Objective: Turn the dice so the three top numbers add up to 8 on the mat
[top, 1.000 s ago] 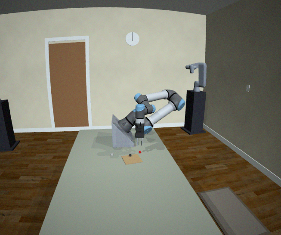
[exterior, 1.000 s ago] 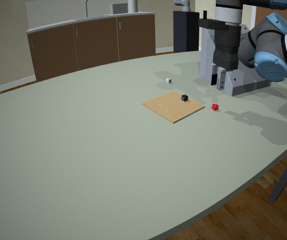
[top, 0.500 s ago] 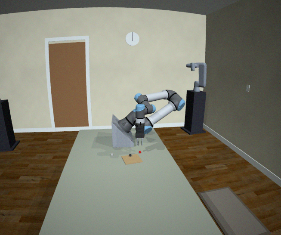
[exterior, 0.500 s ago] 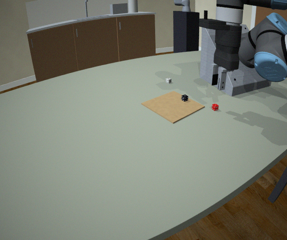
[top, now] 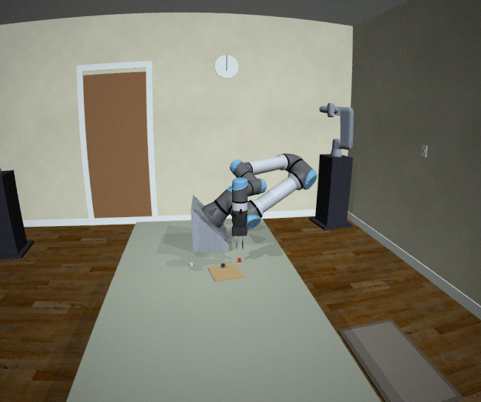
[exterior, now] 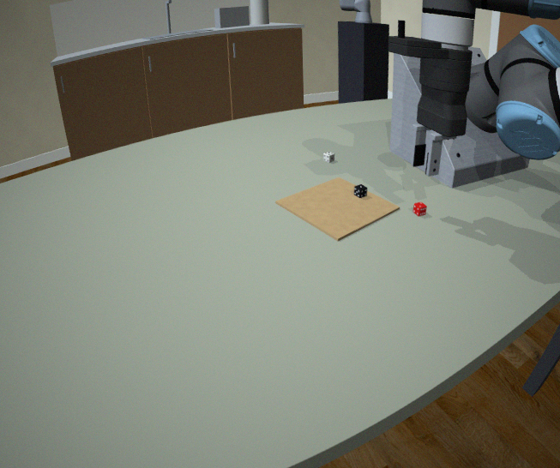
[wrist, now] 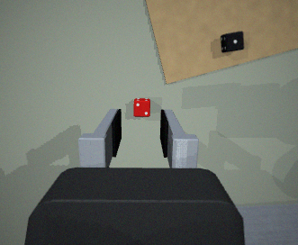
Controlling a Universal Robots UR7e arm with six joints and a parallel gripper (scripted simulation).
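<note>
Right now my hand is 90 mm above the red die. From my hand the other things lie so: tan mat 90 mm to the right, 90 mm below, 90 mm ahead; then white die 240 mm to the right, 90 mm below, 20 mm behind.
</note>
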